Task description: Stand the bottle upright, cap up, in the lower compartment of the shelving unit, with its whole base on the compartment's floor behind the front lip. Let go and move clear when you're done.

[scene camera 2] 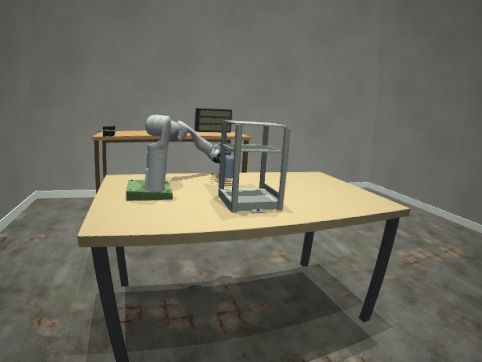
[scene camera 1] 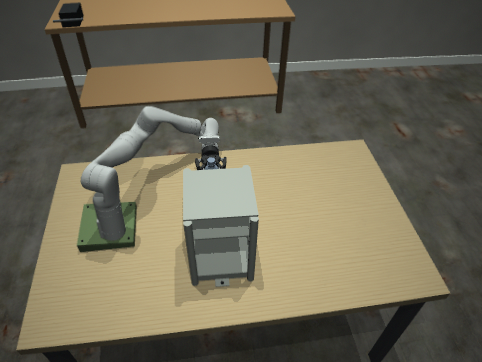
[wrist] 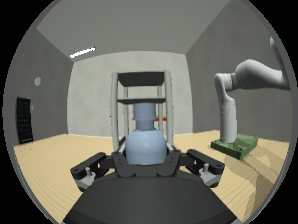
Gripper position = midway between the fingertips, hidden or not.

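Observation:
Wrist view: my gripper (wrist: 146, 149), a pale blue bottle (wrist: 145, 145) and a shelving unit (wrist: 127, 79) visible. Scene camera 1: the shelving unit (scene camera 1: 216, 194) visible here also.

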